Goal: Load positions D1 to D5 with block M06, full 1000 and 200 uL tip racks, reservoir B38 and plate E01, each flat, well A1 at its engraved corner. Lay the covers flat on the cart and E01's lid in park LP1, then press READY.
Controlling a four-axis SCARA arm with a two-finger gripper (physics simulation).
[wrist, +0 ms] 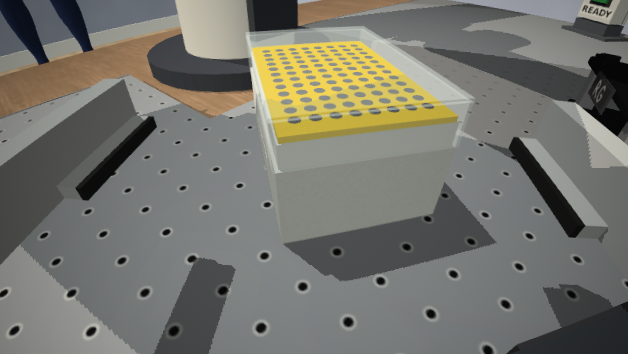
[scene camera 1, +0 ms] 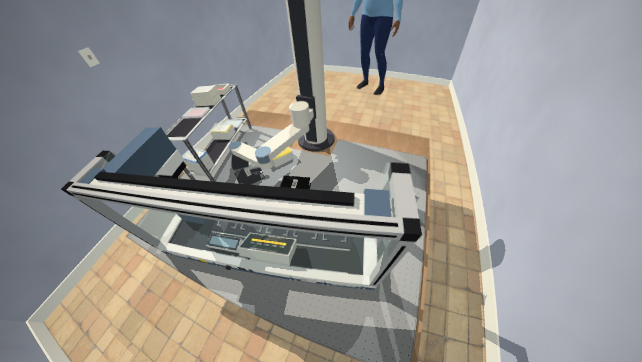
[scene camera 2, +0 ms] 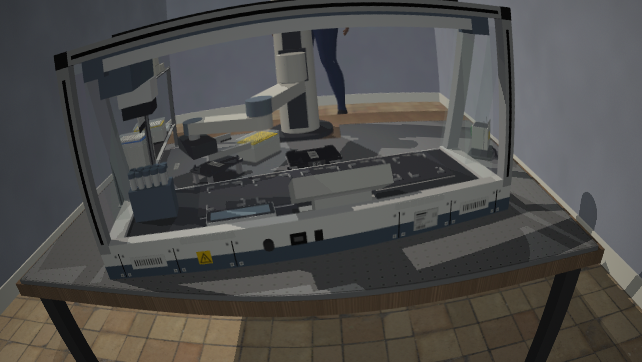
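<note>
A pale tip rack (scene camera 1: 283,156) (scene camera 2: 261,146) (wrist: 360,185) with a yellow top stands upright on the perforated table (wrist: 200,225); a clear cover (wrist: 460,107) is on it. My gripper (wrist: 328,109) is open, its fingers wide apart on either side of the rack, touching neither side in the wrist view. A blue-edged rack (scene camera 1: 194,159) (scene camera 2: 133,145) and a yellow-edged rack (scene camera 1: 222,131) (scene camera 2: 155,129) are on the cart (scene camera 1: 242,106). The READY box (scene camera 2: 481,136) (wrist: 596,12) is at the right. Labels of D1 to D5 and LP1 are not readable.
A black stand marked RG (scene camera 1: 295,182) (scene camera 2: 313,156) (wrist: 599,92) is right of the rack. Another black stand (scene camera 1: 250,175) (scene camera 2: 217,164) is nearer the cart. The arm's column (scene camera 1: 320,65) (wrist: 215,25) rises behind. The framed machine (scene camera 2: 340,247) and its blue tube holder (scene camera 2: 152,204) stand in front.
</note>
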